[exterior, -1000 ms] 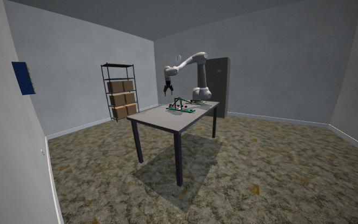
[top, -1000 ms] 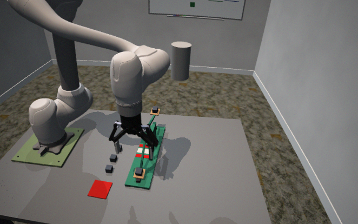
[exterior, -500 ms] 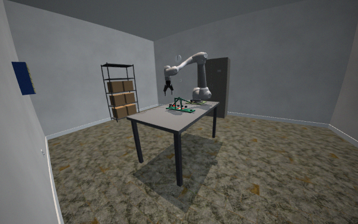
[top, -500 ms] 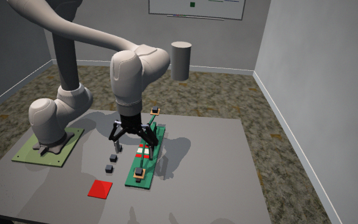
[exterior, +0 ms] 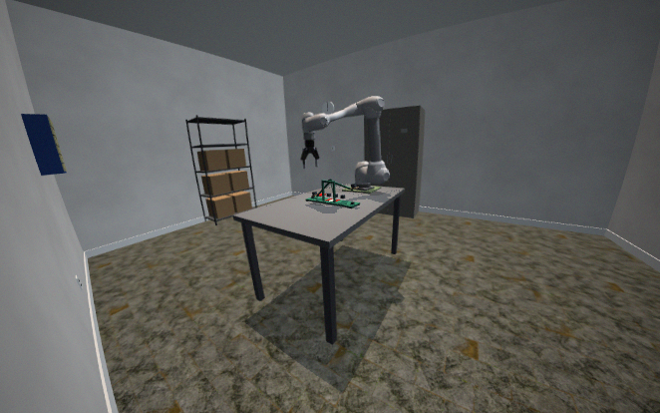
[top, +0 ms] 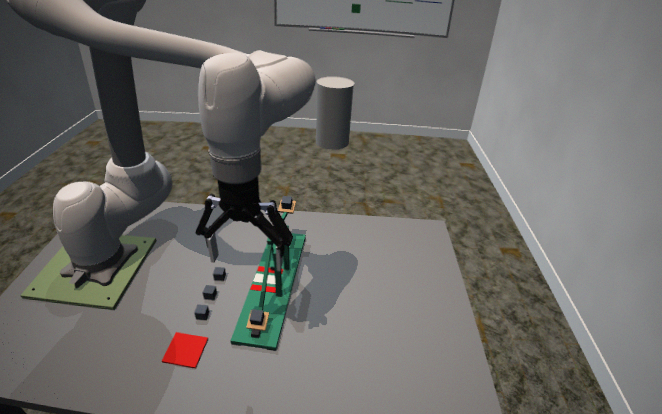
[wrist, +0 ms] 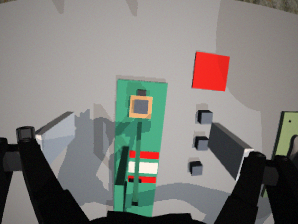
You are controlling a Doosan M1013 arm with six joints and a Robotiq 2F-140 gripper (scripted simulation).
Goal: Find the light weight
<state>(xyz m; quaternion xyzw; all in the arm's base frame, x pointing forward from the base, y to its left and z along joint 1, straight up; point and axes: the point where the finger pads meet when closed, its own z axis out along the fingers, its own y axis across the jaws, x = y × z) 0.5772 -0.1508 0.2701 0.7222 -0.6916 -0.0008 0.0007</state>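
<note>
Right now the dark weight is 20 mm behind my hand, 410 mm to the left of it and 130 mm below it. Round my hand: green rocker balance (10 mm behind, 210 mm to the left, 190 mm below); then red dish (170 mm behind, 80 mm to the right, 280 mm below).
</note>
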